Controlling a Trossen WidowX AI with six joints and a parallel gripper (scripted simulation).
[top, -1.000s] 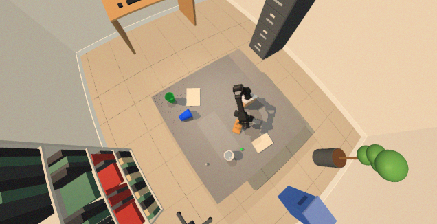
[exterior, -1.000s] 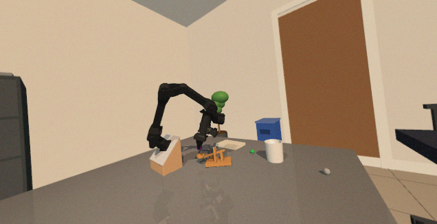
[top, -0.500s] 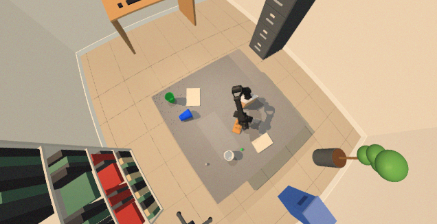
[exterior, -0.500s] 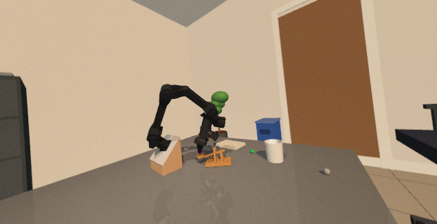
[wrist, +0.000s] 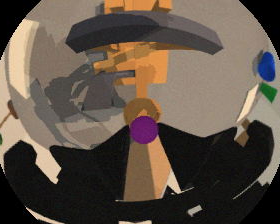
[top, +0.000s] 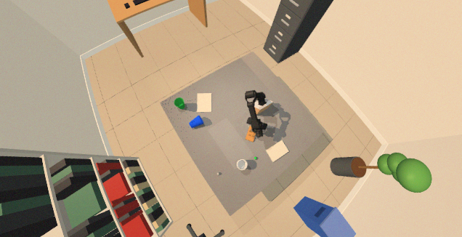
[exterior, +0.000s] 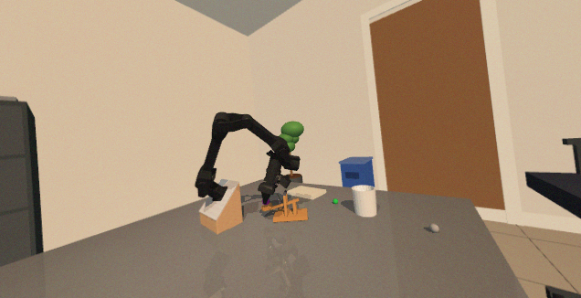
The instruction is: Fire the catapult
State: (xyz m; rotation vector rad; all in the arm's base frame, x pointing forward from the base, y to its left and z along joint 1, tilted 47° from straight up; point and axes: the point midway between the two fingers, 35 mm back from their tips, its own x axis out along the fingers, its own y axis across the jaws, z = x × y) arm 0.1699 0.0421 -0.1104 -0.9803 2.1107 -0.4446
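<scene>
Now: gripper tip right at the magenta ball. The rest, counted from my gripper tip: grey ball 570 mm ahead, 150 mm to the left, 60 mm below; then small green ball 210 mm ahead, 260 mm to the left, 60 mm below; then white mug 360 mm ahead, 210 mm to the left, 40 mm below.
</scene>
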